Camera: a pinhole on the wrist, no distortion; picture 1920 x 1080 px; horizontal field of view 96.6 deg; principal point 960.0 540.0 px. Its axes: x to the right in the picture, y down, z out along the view. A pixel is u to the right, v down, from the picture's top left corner.
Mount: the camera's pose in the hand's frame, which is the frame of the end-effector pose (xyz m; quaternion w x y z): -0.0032 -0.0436 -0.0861 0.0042 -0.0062 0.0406 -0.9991
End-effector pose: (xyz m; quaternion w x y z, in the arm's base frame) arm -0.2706 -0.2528 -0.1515 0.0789 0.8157 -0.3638 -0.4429
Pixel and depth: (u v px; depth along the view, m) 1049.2 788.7 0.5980
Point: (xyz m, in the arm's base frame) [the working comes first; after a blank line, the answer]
In the camera's frame: 0.0624 0.1739 0.5980

-0.5380 0.0731 -0.5294
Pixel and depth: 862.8 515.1 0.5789
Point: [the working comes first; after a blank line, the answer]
In the camera's frame: -0.0658 -0.0169 0.5789

-0.5916 -0.1511 -0.5235
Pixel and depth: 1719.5 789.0 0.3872
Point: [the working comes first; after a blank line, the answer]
In the camera's frame: 0.3438 0.1127 0.3872

-0.5178 0.1682 -0.1859
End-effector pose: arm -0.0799 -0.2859 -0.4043 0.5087 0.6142 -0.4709 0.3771
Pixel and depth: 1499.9 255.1 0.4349
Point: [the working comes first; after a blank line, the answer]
In the camera's frame: 0.2745 -0.1449 0.4349

-0.2207 -0.5903 -0.7166
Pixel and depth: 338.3 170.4 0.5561
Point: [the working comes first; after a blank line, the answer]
In the camera's frame: -0.4042 -0.2403 0.5561

-0.1256 -0.8442 -0.0755
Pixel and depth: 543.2 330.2 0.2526
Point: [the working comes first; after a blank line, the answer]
In the camera's frame: -0.1231 -0.0620 0.2526

-0.0480 -0.4756 -0.3226
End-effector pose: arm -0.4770 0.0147 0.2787 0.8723 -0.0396 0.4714 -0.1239
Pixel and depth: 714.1 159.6 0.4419
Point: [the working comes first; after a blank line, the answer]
In the camera's frame: -0.1270 -0.1965 0.4419

-0.0820 0.0783 0.3566
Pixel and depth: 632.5 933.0 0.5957
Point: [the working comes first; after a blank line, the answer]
In the camera's frame: -0.2281 0.2737 0.5957

-0.0171 -0.4182 0.4221
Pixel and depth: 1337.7 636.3 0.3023
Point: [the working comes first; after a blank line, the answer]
In the camera's frame: 0.1335 0.0340 0.3023

-0.3869 -0.0616 0.5238
